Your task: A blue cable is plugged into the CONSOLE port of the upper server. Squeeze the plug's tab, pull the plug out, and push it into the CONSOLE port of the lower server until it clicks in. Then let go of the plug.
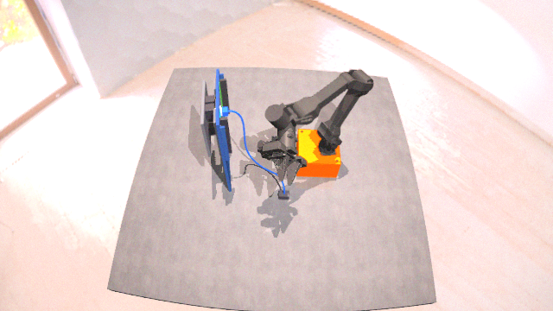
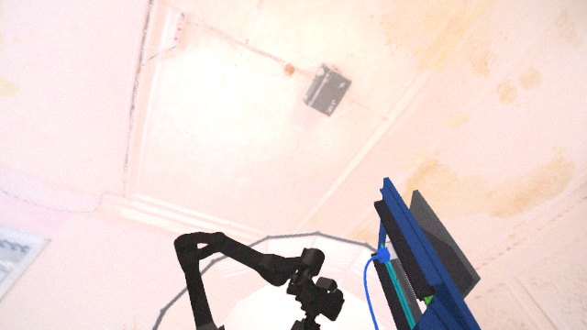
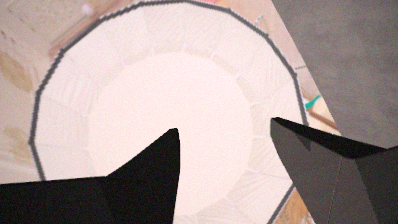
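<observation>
The cable plug lies 200 mm ahead of my gripper tip, 280 mm to the right of it and 40 mm above it. From my gripper tip the other things lie so: black block 20 mm behind, 120 mm to the right, 300 mm below.
</observation>
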